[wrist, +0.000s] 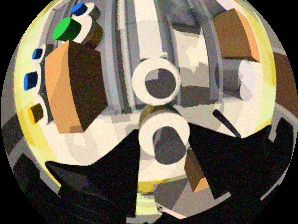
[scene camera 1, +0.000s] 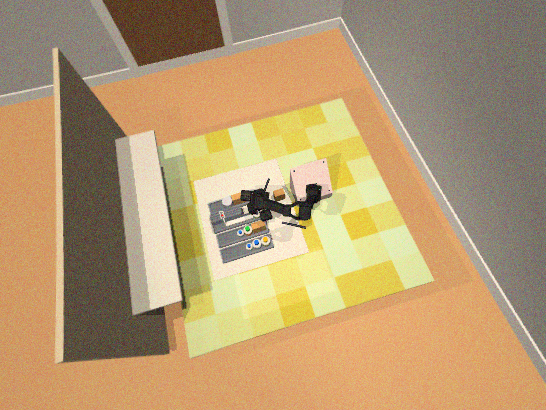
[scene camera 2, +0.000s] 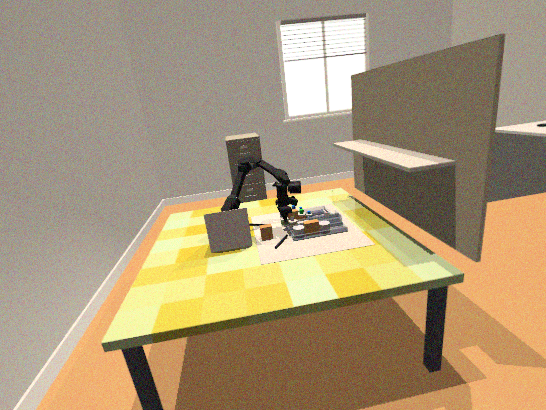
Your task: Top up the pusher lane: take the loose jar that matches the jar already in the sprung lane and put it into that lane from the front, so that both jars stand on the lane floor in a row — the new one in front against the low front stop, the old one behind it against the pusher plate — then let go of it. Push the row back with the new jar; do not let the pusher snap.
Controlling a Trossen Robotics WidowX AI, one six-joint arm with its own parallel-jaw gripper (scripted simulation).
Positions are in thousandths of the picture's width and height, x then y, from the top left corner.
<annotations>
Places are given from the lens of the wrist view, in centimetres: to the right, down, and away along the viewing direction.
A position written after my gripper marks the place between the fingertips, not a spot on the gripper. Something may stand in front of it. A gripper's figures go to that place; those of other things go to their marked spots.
my gripper (wrist: 545, 583): 1, 2, 9
white-lidded jar (wrist: 525, 364): 0, -2, 7
brown box (wrist: 797, 185): 11, -9, 6
The marked spots on the white-lidded jar and the brown box are 13 cm apart.
</annotations>
